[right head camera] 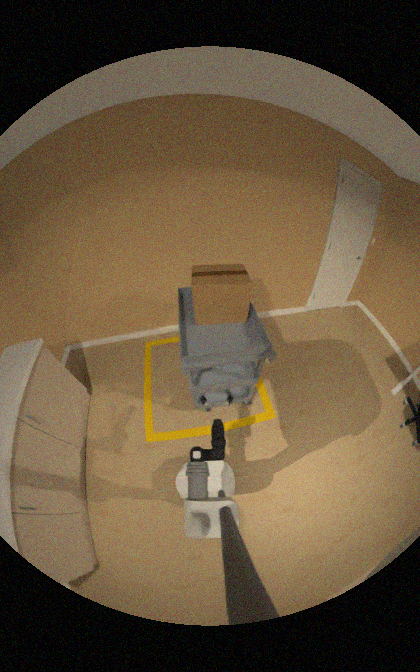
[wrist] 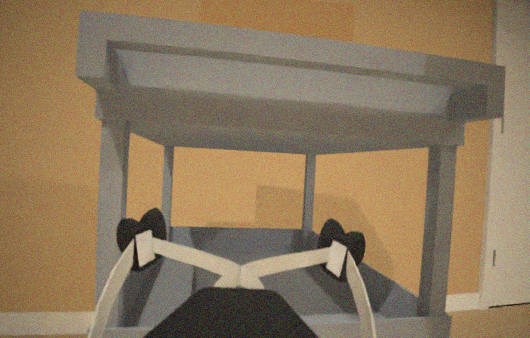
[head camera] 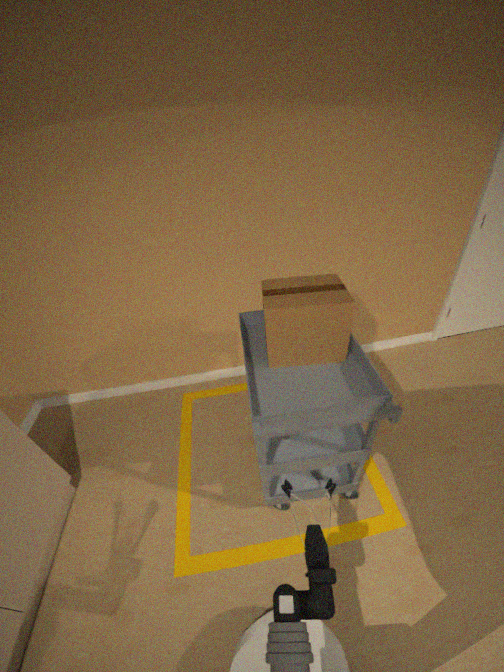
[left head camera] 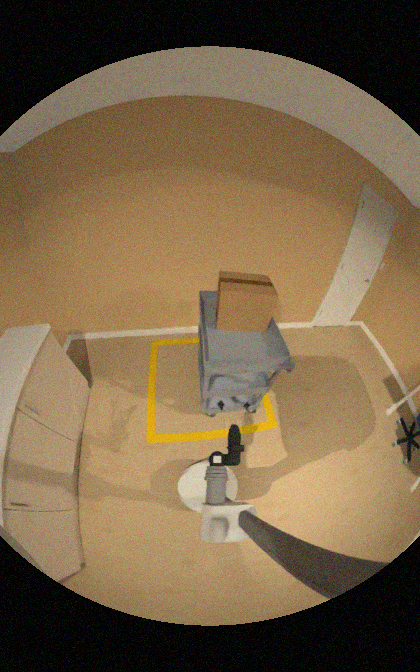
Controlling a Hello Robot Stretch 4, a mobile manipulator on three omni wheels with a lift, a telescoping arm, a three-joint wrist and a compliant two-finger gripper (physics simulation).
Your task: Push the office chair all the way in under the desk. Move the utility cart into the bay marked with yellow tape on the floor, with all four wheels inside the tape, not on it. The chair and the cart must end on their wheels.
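Places are measured from the robot's base along level axes (x right, y down, z ahead), in millimetres.
Pixels of known places: gripper, between the fingertips: (wrist: 243, 234) (head camera: 307, 479).
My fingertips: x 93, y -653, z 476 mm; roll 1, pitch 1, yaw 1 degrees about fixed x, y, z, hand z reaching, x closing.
Behind a point stands the place of what it marks.
The grey utility cart (head camera: 303, 388) {z 758, x 113, y -767 mm} (left head camera: 235, 345) (right head camera: 215, 342) (wrist: 275, 70) {z 612, x 122, y -816 mm} stands upright over the yellow tape bay (head camera: 184, 477) {z 801, x -553, y 26 mm} (left head camera: 152, 395) (right head camera: 148, 390). Its two near wheels show inside the front tape strip; its far wheels are hidden, and its body hides part of the back and right strips. My gripper (head camera: 309, 486) {z 476, x 93, y -653 mm} (left head camera: 234, 405) (right head camera: 217, 399) (wrist: 243, 234) {z 476, x 93, y -653 mm} is open, fingers apart and empty, low at the cart's near end by the lower shelf. I cannot tell whether it touches. Part of the office chair, a black star base (left head camera: 411, 438) (right head camera: 416, 421), shows at the far right edge.
A cardboard box (head camera: 309, 331) {z 881, x 147, y -935 mm} (left head camera: 245, 307) (right head camera: 221, 300) sits on the cart's top tray. A pale cabinet (head camera: 27, 515) {z 455, x -1132, y -327 mm} (left head camera: 45, 425) (right head camera: 50, 425) stands at the left. A wall is close behind the cart, with a white door (head camera: 477, 271) {z 1931, x 1637, y -608 mm} (left head camera: 350, 270) (wrist: 512, 150) {z 1924, x 1596, y -867 mm} to the right.
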